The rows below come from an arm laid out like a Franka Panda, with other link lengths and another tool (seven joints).
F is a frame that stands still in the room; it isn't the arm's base.
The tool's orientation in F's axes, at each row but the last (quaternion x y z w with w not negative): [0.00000, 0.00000, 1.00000, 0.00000]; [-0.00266, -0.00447, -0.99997, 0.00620]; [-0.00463, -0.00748, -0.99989, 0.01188]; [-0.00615, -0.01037, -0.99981, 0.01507]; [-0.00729, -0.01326, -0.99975, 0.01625]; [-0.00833, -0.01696, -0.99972, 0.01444]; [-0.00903, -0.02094, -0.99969, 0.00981]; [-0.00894, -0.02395, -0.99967, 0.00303]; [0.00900, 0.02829, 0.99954, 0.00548]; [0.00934, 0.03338, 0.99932, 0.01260]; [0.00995, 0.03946, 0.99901, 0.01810]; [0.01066, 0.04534, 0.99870, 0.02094]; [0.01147, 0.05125, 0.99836, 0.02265]
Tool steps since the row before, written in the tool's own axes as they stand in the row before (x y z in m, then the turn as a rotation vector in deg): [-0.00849, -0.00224, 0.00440, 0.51, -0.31, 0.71]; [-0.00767, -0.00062, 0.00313, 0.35, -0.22, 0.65]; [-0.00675, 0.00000, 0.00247, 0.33, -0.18, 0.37]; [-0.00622, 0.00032, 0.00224, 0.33, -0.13, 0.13]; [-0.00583, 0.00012, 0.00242, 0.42, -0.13, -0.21]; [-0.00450, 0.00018, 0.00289, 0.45, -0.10, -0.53]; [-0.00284, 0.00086, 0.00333, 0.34, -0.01, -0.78]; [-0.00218, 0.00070, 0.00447, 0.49, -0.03, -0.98]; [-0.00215, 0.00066, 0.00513, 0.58, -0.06, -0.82]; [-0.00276, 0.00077, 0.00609, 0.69, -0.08, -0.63]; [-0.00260, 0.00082, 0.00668, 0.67, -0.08, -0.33]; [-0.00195, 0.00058, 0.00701, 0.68, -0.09, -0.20]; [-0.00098, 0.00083, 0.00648, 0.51, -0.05, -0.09]
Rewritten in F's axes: [0.00849, 0.00224, 0.00440, -0.51, 0.31, 0.71]; [0.00768, 0.00074, 0.00308, -0.35, 0.22, 0.65]; [0.00677, 0.00020, 0.00241, -0.33, 0.18, 0.37]; [0.00625, -0.00009, 0.00217, -0.33, 0.12, 0.13]; [0.00586, 0.00013, 0.00233, -0.43, 0.11, -0.21]; [0.00455, 0.00005, 0.00282, -0.46, 0.07, -0.53]; [0.00291, -0.00066, 0.00331, -0.35, -0.03, -0.77]; [0.00226, -0.00047, 0.00446, -0.51, -0.02, -0.97]; [0.00224, -0.00039, 0.00512, -0.59, 0.02, -0.81]; [0.00286, -0.00043, 0.00608, -0.70, 0.06, -0.62]; [0.00271, -0.00039, 0.00667, -0.67, 0.08, -0.32]; [0.00209, -0.00003, 0.00699, -0.68, 0.10, -0.19]; [0.00111, -0.00021, 0.00651, -0.51, 0.06, -0.08]
